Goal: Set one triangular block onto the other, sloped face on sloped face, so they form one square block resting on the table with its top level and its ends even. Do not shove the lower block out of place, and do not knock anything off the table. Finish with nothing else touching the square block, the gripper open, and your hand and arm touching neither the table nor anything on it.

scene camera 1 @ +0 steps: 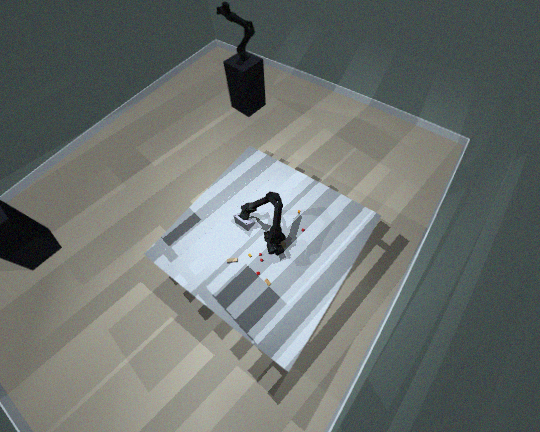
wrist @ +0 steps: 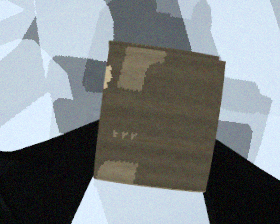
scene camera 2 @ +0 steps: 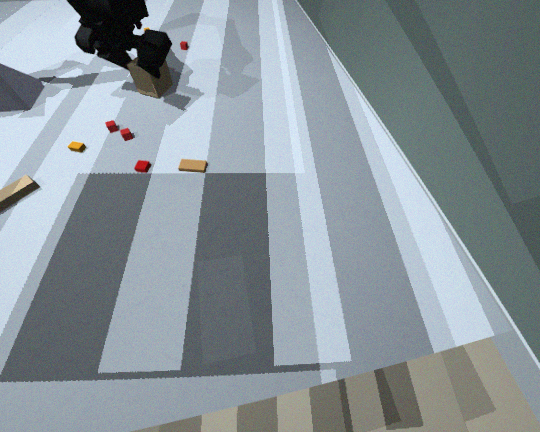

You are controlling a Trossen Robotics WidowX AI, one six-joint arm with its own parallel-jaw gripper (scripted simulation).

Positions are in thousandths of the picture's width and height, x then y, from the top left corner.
Note:
The gripper (scene camera 2: 275,172) carries a wooden triangular block (scene camera 2: 271,196).
The gripper is seen too in the wrist view (wrist: 548,587).

